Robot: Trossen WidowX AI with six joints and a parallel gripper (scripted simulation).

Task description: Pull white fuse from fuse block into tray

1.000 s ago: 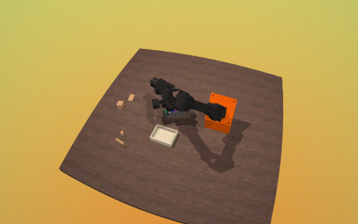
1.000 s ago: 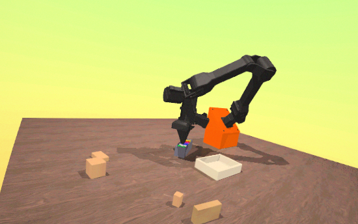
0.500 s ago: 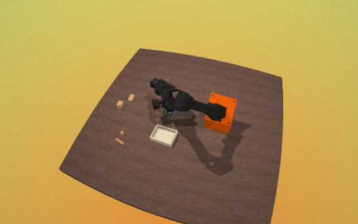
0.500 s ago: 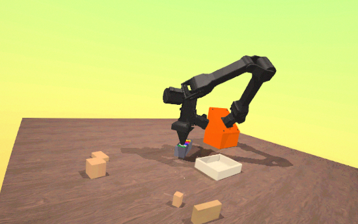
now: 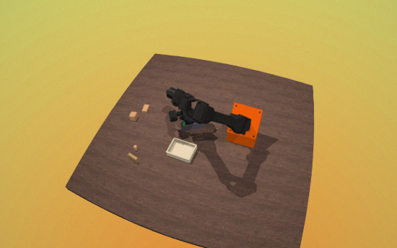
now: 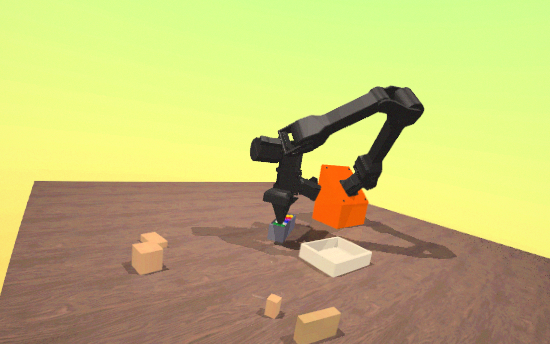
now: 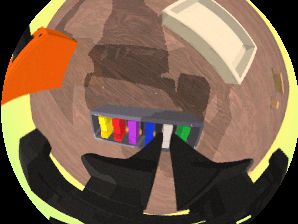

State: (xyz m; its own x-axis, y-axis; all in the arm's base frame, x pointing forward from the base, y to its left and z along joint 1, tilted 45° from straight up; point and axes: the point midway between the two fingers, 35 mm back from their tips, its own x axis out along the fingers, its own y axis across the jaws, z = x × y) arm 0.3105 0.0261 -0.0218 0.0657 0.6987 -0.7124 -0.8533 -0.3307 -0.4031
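The white fuse is 1 cm below my gripper tip. From my gripper tip the other things lie so: white tray: 17 cm to the left, 3 cm below, 2 cm behind.
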